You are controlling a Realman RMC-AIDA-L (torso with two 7-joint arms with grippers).
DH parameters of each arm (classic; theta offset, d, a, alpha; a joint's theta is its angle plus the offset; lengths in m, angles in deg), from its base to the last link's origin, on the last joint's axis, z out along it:
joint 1: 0 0.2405 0 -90
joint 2: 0 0 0 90
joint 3: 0 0.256 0 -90
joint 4: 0 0 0 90
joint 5: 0 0.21 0 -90
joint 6: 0 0 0 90
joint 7: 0 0.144 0 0
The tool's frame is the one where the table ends.
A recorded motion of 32 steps. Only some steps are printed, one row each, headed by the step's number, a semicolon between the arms.
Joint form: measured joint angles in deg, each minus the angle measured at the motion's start. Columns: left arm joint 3, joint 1, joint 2, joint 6, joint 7, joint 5, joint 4; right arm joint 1, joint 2, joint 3, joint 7, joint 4, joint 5, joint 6.
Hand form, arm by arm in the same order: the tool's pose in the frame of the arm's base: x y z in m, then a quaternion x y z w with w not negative. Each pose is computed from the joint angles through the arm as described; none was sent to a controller.
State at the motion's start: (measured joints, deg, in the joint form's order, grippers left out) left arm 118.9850 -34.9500 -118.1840 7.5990 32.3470 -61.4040 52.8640; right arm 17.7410 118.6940 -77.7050 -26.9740 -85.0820 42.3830 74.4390
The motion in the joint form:
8: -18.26 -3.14 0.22 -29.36 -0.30 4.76 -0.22; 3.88 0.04 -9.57 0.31 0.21 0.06 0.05
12: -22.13 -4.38 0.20 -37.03 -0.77 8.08 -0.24; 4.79 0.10 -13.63 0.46 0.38 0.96 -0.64
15: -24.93 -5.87 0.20 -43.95 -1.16 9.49 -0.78; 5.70 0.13 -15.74 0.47 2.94 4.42 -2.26
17: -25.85 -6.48 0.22 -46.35 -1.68 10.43 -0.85; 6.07 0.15 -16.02 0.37 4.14 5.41 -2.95
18: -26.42 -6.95 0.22 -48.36 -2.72 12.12 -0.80; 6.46 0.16 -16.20 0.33 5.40 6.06 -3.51
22: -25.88 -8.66 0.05 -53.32 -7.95 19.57 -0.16; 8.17 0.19 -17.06 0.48 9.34 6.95 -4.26
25: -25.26 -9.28 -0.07 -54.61 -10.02 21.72 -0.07; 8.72 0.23 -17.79 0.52 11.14 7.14 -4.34
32: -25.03 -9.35 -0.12 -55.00 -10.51 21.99 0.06; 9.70 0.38 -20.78 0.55 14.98 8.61 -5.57
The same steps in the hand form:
8: -0.1558 0.4304 -0.0690 -0.87352 -0.30323 -0.11825 0.36198; 0.1838 0.3338 -0.0144 -0.90379 0.37377 -0.03972 0.20466
12: -0.1587 0.4305 -0.0661 -0.88377 -0.31235 -0.08410 0.33811; 0.1713 0.3282 -0.0302 -0.91752 0.35034 -0.04616 0.18244
15: -0.1598 0.4281 -0.0663 -0.89159 -0.32735 -0.05599 0.30786; 0.1655 0.3251 -0.0445 -0.92142 0.35468 -0.03361 0.15512
17: -0.1595 0.4274 -0.0659 -0.89376 -0.33163 -0.04509 0.29864; 0.1654 0.3255 -0.0481 -0.92093 0.35880 -0.02939 0.14928
18: -0.1603 0.4267 -0.0655 -0.89505 -0.33432 -0.03136 0.29347; 0.1665 0.3261 -0.0512 -0.91977 0.36360 -0.02794 0.14504
22: -0.1600 0.4237 -0.0679 -0.89807 -0.33021 0.02261 0.28968; 0.1704 0.3271 -0.0616 -0.91726 0.37428 -0.03757 0.13089
25: -0.1592 0.4224 -0.0698 -0.89751 -0.33056 0.03870 0.28932; 0.1740 0.3253 -0.0674 -0.91607 0.37900 -0.04702 0.12235
32: -0.1586 0.4214 -0.0708 -0.89756 -0.33156 0.04157 0.28761; 0.1790 0.3180 -0.0841 -0.91532 0.38520 -0.06259 0.09946

